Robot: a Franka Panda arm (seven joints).
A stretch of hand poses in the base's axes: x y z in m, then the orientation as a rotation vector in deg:
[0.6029, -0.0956, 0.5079, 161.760, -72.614, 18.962]
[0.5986, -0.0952, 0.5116, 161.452, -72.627, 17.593]
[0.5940, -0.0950, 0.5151, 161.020, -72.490, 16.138]
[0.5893, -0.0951, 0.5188, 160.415, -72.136, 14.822]
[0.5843, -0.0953, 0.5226, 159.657, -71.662, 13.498]
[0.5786, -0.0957, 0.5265, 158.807, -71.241, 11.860]
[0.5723, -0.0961, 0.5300, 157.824, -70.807, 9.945]
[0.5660, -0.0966, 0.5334, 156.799, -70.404, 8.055]
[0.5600, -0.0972, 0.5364, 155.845, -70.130, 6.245]
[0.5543, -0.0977, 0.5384, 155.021, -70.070, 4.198]
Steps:
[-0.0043, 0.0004, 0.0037, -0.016, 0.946, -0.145]
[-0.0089, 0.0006, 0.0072, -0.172, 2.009, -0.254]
[-0.0136, 0.0005, 0.0109, -0.579, 3.079, -0.304]
[-0.0186, 0.0003, 0.0147, -1.150, 4.226, -0.342]
[-0.0243, -0.0001, 0.0186, -1.698, 5.594, -0.447]
[-0.0306, -0.0005, 0.0221, -2.283, 7.184, -0.596]
[-0.0369, -0.0010, 0.0255, -2.872, 8.774, -0.775]
[-0.0429, -0.0016, 0.0285, -3.342, 10.271, -0.999]
[-0.0486, -0.0021, 0.0305, -3.534, 11.835, -1.298]

